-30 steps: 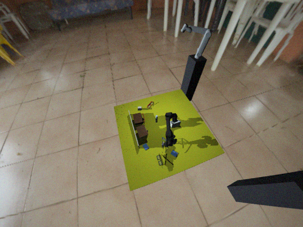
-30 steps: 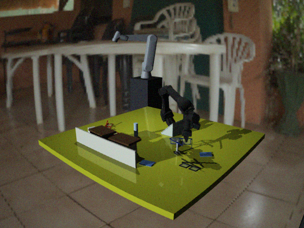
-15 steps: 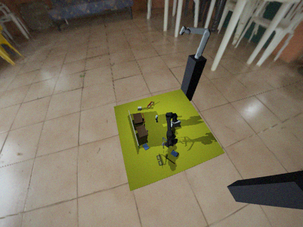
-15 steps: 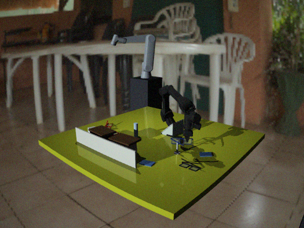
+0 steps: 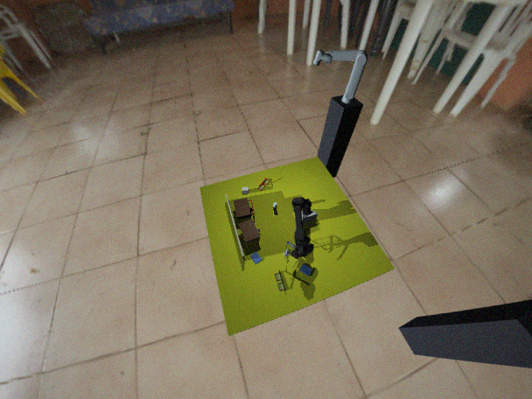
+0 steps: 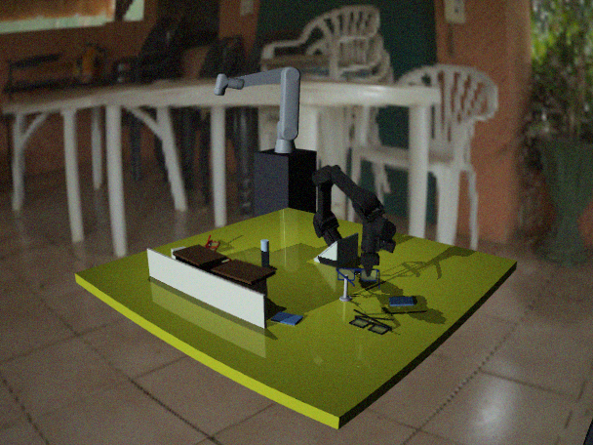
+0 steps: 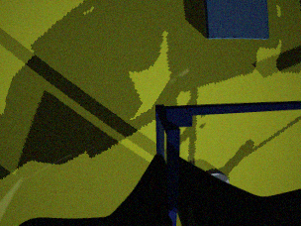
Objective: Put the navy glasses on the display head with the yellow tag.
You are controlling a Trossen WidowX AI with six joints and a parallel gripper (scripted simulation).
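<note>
The grey post lies 90 mm ahead of my gripper tip, 40 mm below it and 30 mm to the right of it. From my gripper tip the other things lie so: white panel: 400 mm ahead, 390 mm to the right, 10 mm below.
</note>
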